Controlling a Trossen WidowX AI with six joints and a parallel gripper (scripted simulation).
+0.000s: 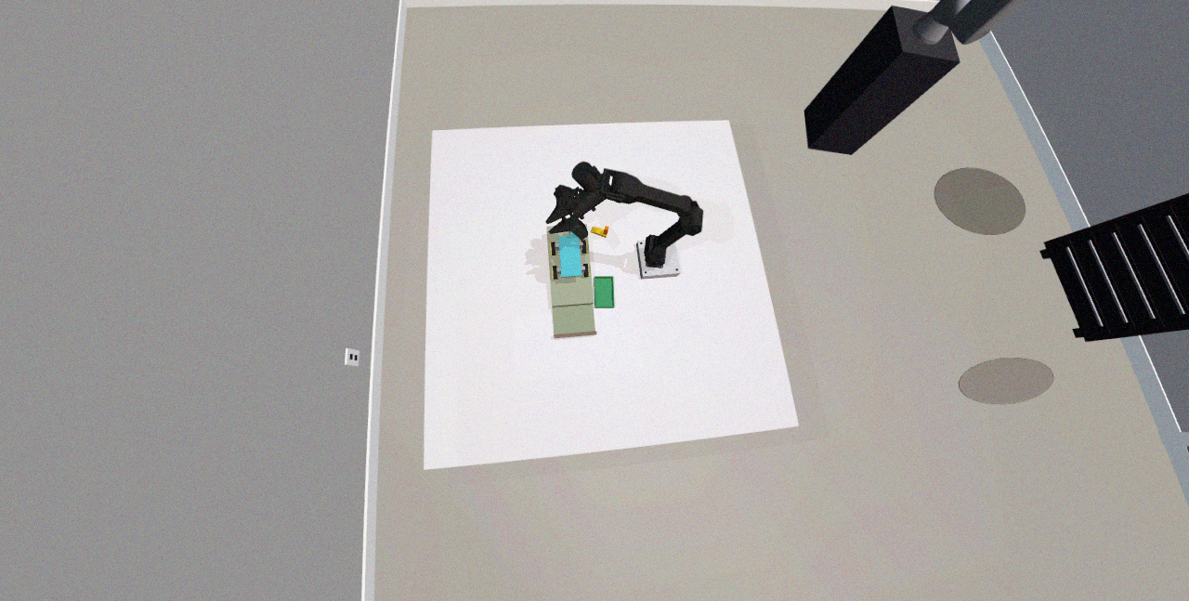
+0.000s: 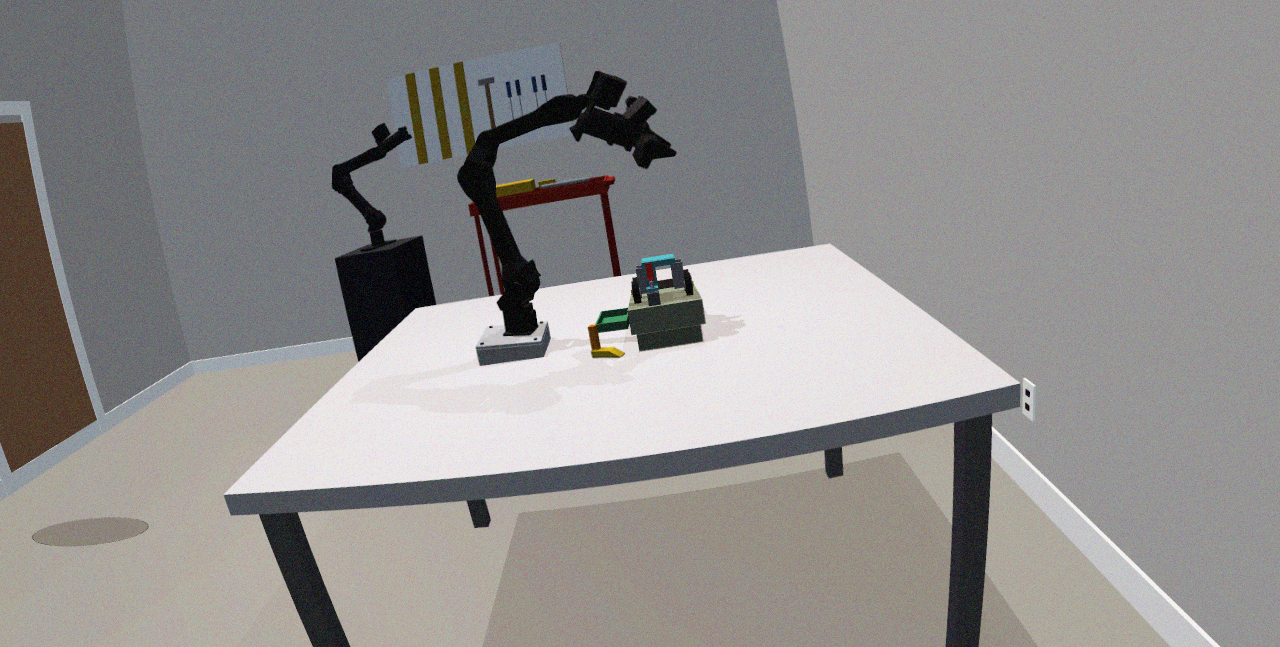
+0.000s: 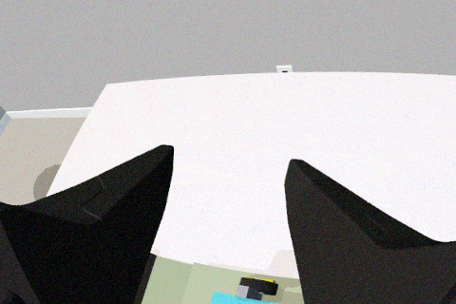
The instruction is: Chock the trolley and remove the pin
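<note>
The yellow chock lies 170 mm behind my gripper tip, 170 mm to the right of it and 360 mm below it. Also, from my gripper tip: cyan trolley 70 mm behind, 10 mm to the right, 270 mm below; olive ramp 70 mm behind, 340 mm below; red-headed stop pin 70 mm behind, 110 mm to the right, 250 mm below.
</note>
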